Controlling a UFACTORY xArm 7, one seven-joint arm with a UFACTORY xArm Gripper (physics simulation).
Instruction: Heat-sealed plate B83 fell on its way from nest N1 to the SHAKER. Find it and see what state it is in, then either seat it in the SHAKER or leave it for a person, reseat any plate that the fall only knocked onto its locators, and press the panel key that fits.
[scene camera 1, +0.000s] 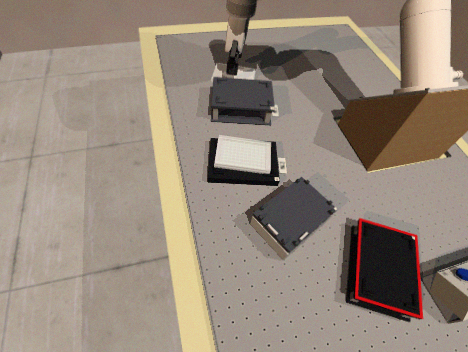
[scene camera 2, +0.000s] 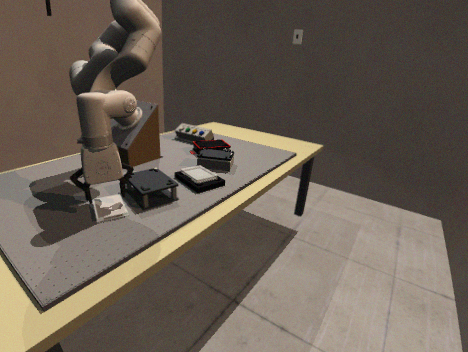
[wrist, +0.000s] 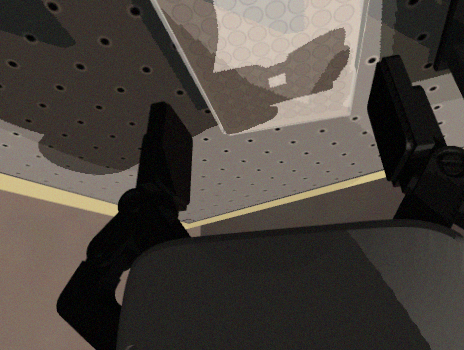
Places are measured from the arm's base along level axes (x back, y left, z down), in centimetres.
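Pixels of known places: gripper, fingertip midpoint: (scene camera 1: 233, 65) (scene camera 2: 107, 198) (wrist: 269, 102); arm's base at its link origin: (scene camera 1: 424, 90) (scene camera 2: 130, 119).
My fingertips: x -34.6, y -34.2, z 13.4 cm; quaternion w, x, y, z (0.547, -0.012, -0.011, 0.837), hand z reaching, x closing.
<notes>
For each thing: its top centre in the pictures, then the offset to it from my fingertips. "*": a spot on its surface instead.
- whitish plate at its top centre: (wrist: 271, 54) (scene camera 2: 109, 205) (scene camera 1: 233, 73) dx +0.1, dy +0.4, dz +2.5 cm
- white plate at its top centre: (scene camera 1: 244, 151) (scene camera 2: 198, 171) dx -6.5, dy +33.1, dz -0.3 cm
- black nest at a spot on its surface: (scene camera 1: 215, 177) (scene camera 2: 222, 178) * dx -14.3, dy +37.4, dz +1.9 cm
- grey block with corner locators, surface spot: (scene camera 1: 295, 212) (scene camera 2: 217, 153) * dx -1.3, dy +51.1, dz -1.6 cm
- black nest with a red outline, top centre: (scene camera 1: 390, 263) (scene camera 2: 211, 142) dx +12.8, dy +65.0, dz -0.7 cm
- button panel at its top centre: (scene camera 2: 194, 126) dx +31.9, dy +73.0, dz -4.5 cm
A whitish plate (scene camera 1: 248, 74) (scene camera 2: 111, 207) (wrist: 285, 50) lies on the perforated board beside the raised dark stand (scene camera 1: 242, 93) (scene camera 2: 152, 181). Its face shows rows of round outlines, partly in shadow; no label can be read. My gripper (scene camera 1: 232, 68) (scene camera 2: 106, 196) (wrist: 269, 102) is open and empty, above the plate's near area, with its fingers spread wide. Another white plate (scene camera 1: 243, 155) (scene camera 2: 199, 174) sits off-centre and slightly askew on a black nest (scene camera 1: 215, 177) (scene camera 2: 220, 183). A grey block with corner locators (scene camera 1: 295, 212) (scene camera 2: 216, 154) stands turned and bears no plate.
A black nest with a red outline (scene camera 1: 389, 270) (scene camera 2: 211, 144) stands beyond the grey block. The button panel (scene camera 1: 452, 295) (scene camera 2: 189, 134) is beside it, with coloured keys. A large brown wedge-shaped box (scene camera 1: 400, 130) (scene camera 2: 147, 140) stands near the arm base. Yellow edging borders the board.
</notes>
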